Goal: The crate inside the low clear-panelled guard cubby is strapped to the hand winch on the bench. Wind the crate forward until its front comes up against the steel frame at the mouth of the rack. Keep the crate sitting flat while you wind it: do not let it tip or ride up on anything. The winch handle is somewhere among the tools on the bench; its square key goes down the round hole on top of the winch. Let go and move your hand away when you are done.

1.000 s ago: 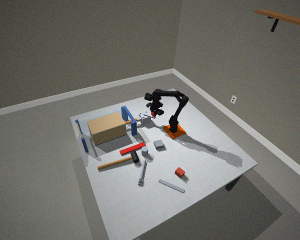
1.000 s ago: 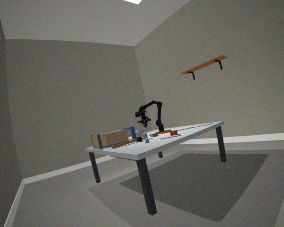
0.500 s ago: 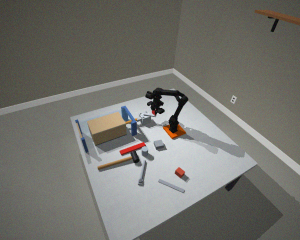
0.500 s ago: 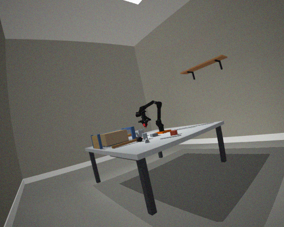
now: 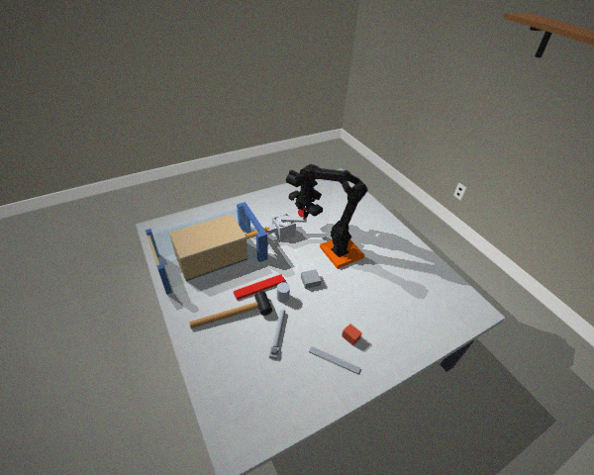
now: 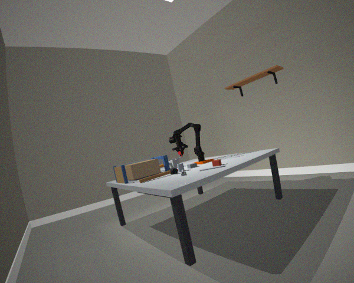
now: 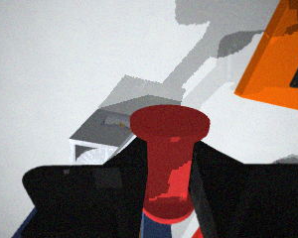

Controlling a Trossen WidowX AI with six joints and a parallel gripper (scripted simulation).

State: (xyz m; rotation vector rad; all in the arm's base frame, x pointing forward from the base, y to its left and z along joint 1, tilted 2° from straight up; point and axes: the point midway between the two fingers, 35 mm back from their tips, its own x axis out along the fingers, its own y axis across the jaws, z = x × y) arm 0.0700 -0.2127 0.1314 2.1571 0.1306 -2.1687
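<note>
The grey winch is 8 cm below my gripper tip, 7 cm ahead of it and 6 cm to the right of it. Round my gripper tip: red knob 2 cm above; then grey crank arm 3 cm ahead, 2 cm to the right, 1 cm below; then grey block 28 cm to the left, 16 cm ahead, 10 cm below.
</note>
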